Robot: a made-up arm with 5 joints.
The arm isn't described. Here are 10 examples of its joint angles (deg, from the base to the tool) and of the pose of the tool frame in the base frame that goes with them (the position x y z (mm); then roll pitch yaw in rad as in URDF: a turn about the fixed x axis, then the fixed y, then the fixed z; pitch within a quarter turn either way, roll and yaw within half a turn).
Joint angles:
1: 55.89 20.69 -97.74 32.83 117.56
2: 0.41 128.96 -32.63 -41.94 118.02
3: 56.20 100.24 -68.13 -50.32 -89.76
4: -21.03 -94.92 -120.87 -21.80 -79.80
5: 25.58 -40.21 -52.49 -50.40 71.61
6: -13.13 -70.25 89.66 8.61 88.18
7: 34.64 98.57 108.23 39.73 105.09
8: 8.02 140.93 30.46 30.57 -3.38
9: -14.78 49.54 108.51 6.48 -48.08
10: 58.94 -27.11 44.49 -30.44 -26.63
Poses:
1: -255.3 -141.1 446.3 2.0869 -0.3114 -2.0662
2: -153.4 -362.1 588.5 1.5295 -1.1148 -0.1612
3: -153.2 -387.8 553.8 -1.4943 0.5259 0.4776
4: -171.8 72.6 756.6 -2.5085 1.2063 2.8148
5: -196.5 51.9 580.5 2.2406 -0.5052 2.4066
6: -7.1 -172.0 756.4 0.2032 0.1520 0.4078
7: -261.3 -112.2 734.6 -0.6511 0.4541 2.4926
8: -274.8 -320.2 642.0 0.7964 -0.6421 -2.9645
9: -125.8 -36.8 830.5 2.2691 -0.3304 -0.5612
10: -85.5 23.0 754.9 1.8961 -1.0444 -0.4889
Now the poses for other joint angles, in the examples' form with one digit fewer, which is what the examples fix.
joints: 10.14 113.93 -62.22 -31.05 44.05
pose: -126 -363 623 2.663 -0.269 -1.440
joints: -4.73 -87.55 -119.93 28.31 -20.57
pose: -200 59 732 2.171 0.346 1.091
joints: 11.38 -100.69 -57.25 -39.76 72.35
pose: -22 26 638 2.265 -0.810 1.434
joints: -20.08 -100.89 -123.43 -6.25 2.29
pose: -148 47 747 2.966 0.040 1.611
